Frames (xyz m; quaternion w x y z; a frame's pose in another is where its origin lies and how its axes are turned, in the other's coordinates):
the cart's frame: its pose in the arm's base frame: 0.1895 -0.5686 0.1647 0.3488 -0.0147 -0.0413 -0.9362
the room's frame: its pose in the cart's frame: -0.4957 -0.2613 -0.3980 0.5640 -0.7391 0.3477 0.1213
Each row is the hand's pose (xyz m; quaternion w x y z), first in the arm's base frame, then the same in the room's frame.
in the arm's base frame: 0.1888 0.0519 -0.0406 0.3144 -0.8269 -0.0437 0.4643
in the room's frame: -0.0001 -0.2110 -0.2681 0.2230 0.6213 0.6684 0.3427
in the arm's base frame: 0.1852 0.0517 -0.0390 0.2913 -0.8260 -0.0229 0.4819
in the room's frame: 0.0019 -0.2139 -0.2699 0.2229 0.6447 0.6422 0.3496
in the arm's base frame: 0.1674 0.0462 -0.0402 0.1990 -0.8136 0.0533 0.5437
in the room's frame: 0.0181 -0.2228 -0.2727 0.2231 0.7244 0.5354 0.3727
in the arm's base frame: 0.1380 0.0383 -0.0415 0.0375 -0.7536 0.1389 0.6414
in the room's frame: 0.0442 -0.2374 -0.2785 0.2537 0.8187 0.3441 0.3834
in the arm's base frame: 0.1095 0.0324 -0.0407 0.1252 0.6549 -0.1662 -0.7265
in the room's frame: 0.0679 -0.2525 -0.2862 0.3221 0.8605 0.1506 0.3648
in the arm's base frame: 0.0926 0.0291 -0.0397 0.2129 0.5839 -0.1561 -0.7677
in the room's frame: 0.0816 -0.2618 -0.2911 0.3752 0.8608 0.0451 0.3409
